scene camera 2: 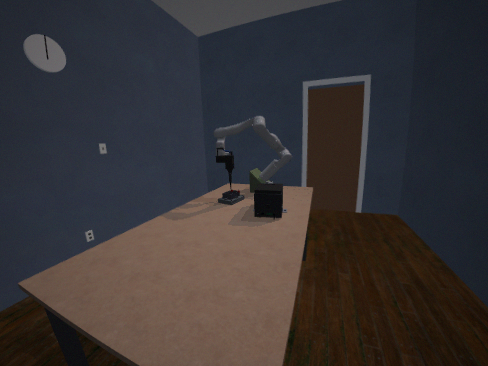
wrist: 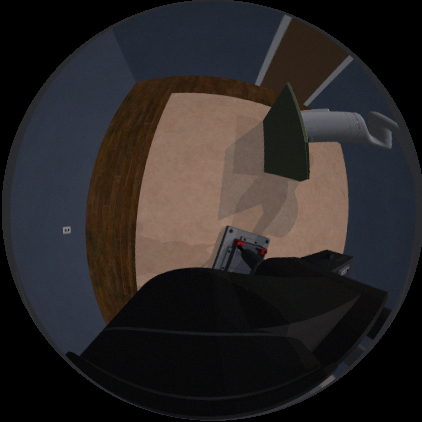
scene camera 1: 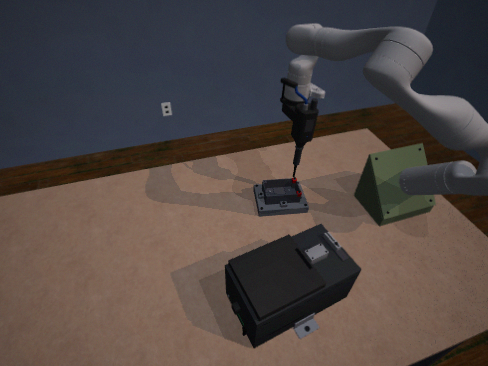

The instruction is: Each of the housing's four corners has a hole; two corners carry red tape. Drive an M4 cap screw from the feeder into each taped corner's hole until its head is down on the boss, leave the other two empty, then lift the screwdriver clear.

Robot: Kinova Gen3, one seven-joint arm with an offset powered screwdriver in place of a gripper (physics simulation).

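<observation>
The dark open housing sits on a grey fixture plate. Red tape marks its far right corner and near right corner in scene camera 1. My screwdriver points down, with its bit tip at the far taped corner; whether it touches, and whether a screw is under it, is too small to tell. Screw heads in the taped corners cannot be made out. The black screw feeder stands nearer scene camera 1, apart from the housing.
A green wedge-shaped block stands right of the housing, beside the arm's base. A metal bracket sticks out from the feeder's near side. A small light plate lies on the feeder's top.
</observation>
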